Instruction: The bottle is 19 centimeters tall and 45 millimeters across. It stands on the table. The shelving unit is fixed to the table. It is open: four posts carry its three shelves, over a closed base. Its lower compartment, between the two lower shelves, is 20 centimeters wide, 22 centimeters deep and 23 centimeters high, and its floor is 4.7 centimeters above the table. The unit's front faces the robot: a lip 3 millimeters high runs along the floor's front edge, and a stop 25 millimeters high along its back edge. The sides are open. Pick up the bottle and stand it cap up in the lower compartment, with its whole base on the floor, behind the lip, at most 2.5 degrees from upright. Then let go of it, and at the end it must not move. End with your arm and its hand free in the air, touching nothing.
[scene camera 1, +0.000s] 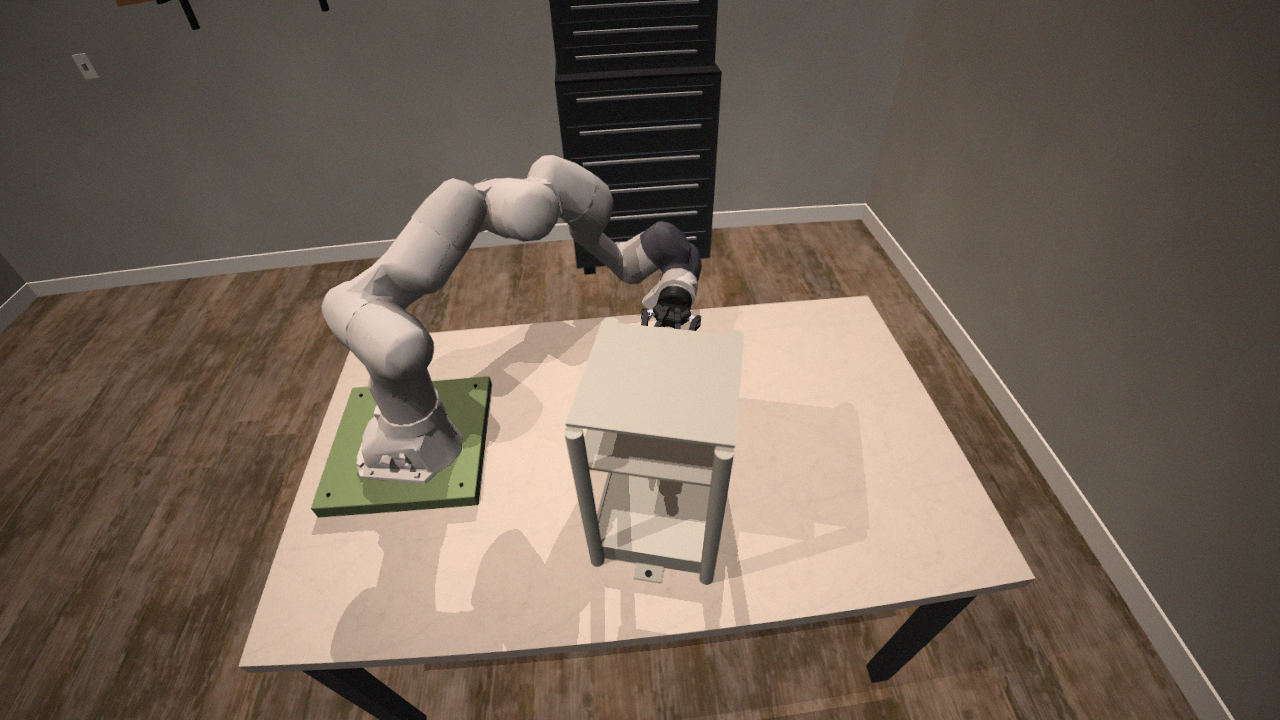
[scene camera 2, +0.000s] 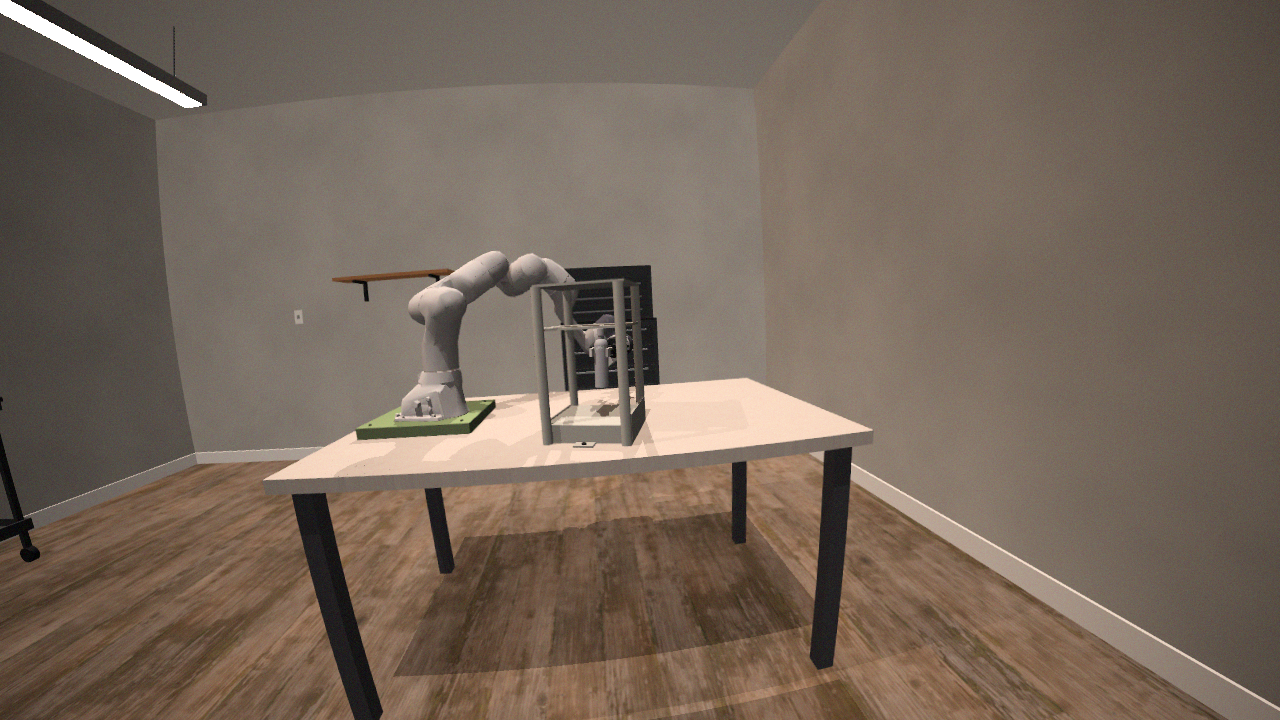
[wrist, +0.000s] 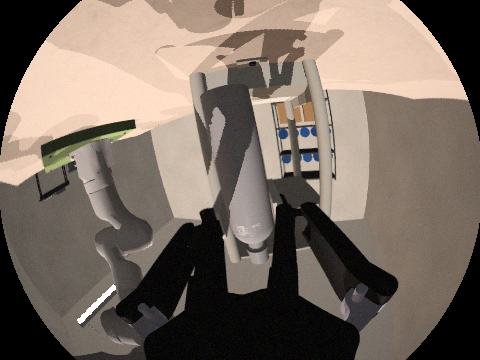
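What I'm seeing here is my gripper (wrist: 248, 194), and there's a grey bottle (scene camera 2: 601, 361) (wrist: 228, 112) too. I can also see a shelving unit (scene camera 1: 681, 385).
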